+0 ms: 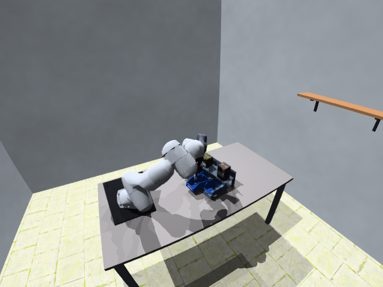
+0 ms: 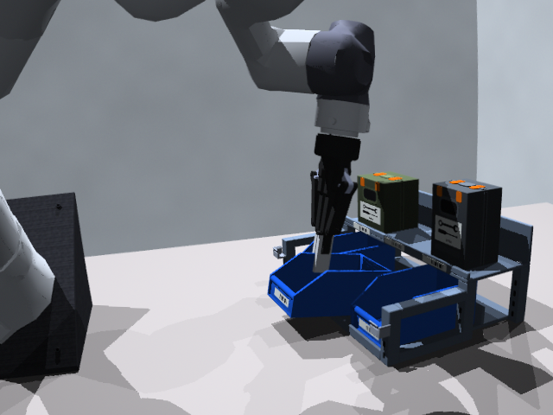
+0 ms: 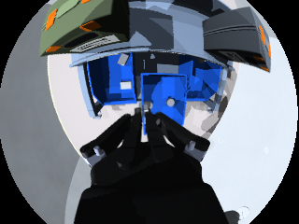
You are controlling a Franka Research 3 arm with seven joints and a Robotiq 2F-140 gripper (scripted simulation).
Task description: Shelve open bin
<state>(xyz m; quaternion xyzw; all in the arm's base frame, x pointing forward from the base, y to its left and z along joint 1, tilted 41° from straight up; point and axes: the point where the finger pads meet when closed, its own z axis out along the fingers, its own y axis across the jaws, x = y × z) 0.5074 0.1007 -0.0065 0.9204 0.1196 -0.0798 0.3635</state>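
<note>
My gripper is now 130 mm short of the shelf floor, 10 mm to the left of it and 90 mm above it. The rest, counted from my hand: green case (150 mm ahead, 120 mm to the left, 50 mm above); black box (210 mm ahead, 110 mm to the right, 70 mm above).
</note>
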